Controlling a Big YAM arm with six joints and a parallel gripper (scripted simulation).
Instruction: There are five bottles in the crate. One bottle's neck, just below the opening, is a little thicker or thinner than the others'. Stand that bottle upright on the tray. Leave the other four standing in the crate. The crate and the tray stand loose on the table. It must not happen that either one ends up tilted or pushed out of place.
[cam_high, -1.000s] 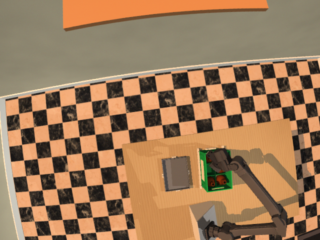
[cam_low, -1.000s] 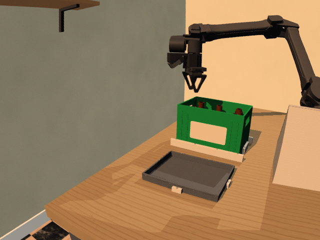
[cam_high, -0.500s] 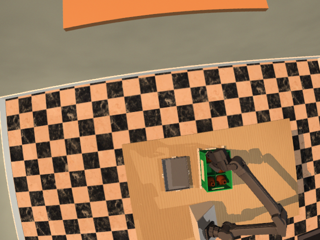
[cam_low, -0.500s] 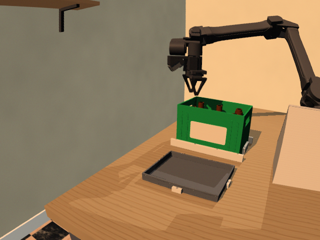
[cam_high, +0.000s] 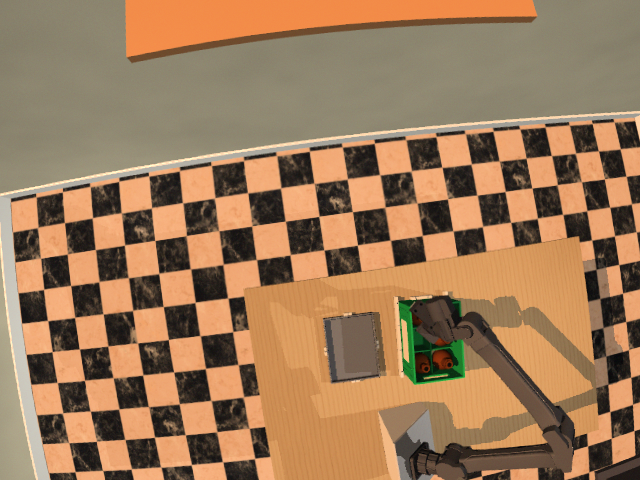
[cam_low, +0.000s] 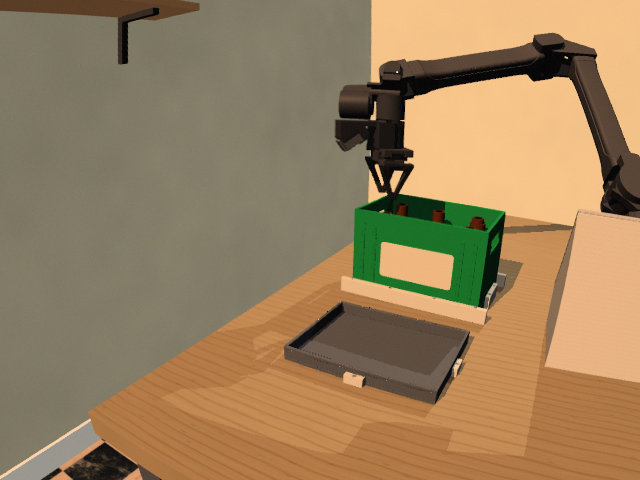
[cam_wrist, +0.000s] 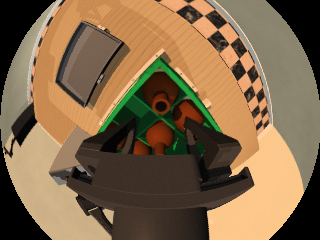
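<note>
Now: hand 9 cm past the green crate, 3 cm to the left of it and 12 cm above it. The rest, counted from my hand: dark grey tray (9 cm behind, 25 cm to the left, 19 cm below).
</note>
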